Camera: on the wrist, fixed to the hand. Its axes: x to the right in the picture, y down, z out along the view.
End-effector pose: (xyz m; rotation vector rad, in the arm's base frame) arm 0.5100 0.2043 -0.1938 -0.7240 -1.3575 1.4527
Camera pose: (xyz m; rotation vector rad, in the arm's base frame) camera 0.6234 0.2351 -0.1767 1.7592 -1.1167 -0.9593
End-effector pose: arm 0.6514 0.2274 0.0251 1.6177 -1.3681 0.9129
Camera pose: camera 0.6891 0.3348 0.0589 1.7528 1.3480 -1.6123
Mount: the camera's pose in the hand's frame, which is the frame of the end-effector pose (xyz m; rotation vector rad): -0.0070 -0.0419 -0.1109 -0.0404 -0.9106 -2.9785
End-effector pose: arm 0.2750 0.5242 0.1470 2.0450 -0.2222 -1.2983
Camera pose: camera 0.3568 0.6100 0.1542 0.1419 -1.5984 1.3858
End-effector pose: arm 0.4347 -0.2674 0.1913 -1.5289 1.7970 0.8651
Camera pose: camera 0.4725 -0.3572 0.2592 -1.3645 -1.5391 -0.2729
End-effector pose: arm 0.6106 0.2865 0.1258 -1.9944 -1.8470 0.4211
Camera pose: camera 0.6252 0.2732 0.2429 -2.0082 2.2689 -0.0476
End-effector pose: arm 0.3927 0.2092 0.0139 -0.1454 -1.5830 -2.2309
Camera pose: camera 0.3992 0.1202 -0.0644 -0.6251 0.2160 0.3974
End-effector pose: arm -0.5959 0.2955 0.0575 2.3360 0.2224 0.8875
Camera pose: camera -0.6705 0.3810 0.0926 0.0657 1.9368 -1.4182
